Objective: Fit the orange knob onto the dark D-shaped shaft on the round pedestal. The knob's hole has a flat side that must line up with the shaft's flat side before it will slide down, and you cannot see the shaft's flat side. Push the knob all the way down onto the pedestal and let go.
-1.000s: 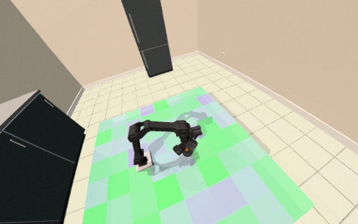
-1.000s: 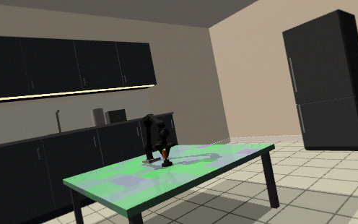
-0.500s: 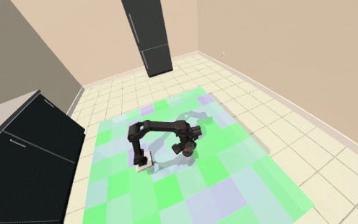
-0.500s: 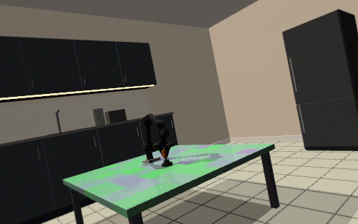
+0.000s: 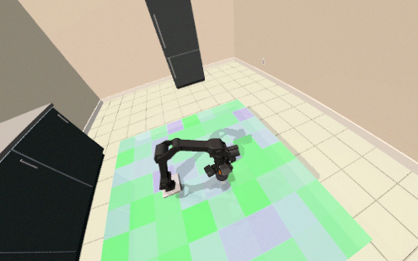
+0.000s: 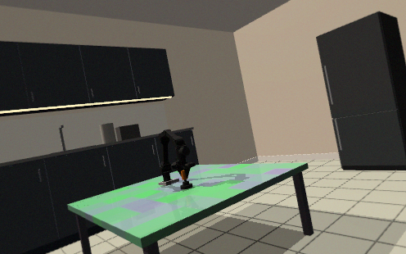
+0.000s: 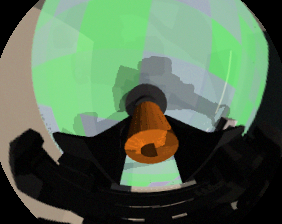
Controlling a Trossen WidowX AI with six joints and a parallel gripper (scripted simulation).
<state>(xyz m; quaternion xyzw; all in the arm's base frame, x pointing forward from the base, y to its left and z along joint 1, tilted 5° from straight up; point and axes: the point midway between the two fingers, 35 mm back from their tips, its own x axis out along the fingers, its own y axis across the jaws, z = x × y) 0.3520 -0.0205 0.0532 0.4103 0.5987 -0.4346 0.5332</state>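
The orange knob lies 20 mm above my gripper tip. Round my gripper tip: dark round pedestal (40 mm below).
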